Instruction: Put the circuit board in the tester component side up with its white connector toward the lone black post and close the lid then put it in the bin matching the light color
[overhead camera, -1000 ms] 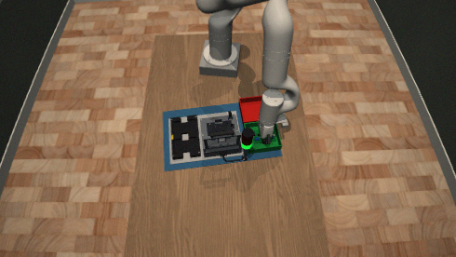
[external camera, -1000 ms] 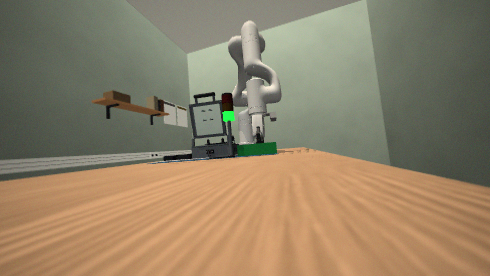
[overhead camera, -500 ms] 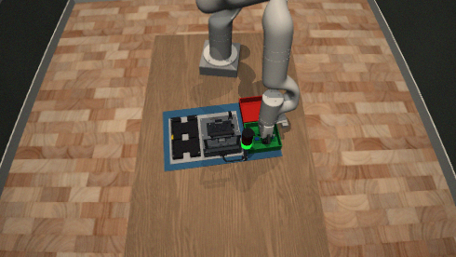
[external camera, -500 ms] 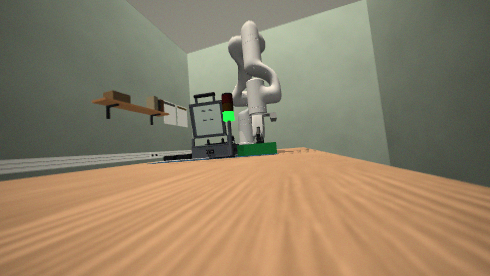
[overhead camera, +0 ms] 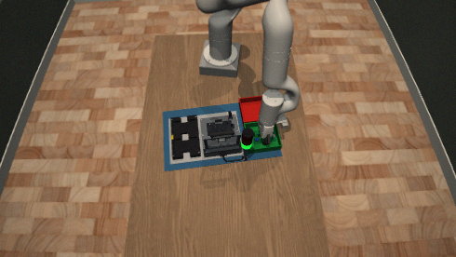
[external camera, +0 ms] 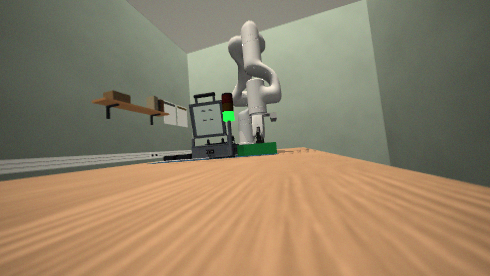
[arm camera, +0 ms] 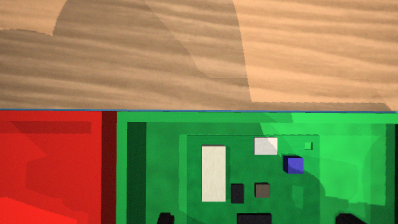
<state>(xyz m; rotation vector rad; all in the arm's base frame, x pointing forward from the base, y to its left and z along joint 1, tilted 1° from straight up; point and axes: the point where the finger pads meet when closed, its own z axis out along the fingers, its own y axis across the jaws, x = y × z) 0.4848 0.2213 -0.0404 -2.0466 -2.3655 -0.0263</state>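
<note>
My gripper is now 10 mm above the green circuit board. Round my hand: dark nest: 210 mm to the right, 50 mm above; red bin: 140 mm behind, 30 mm to the right, 10 mm below; green bin: 10 mm ahead, 10 mm to the right, 10 mm below.
</note>
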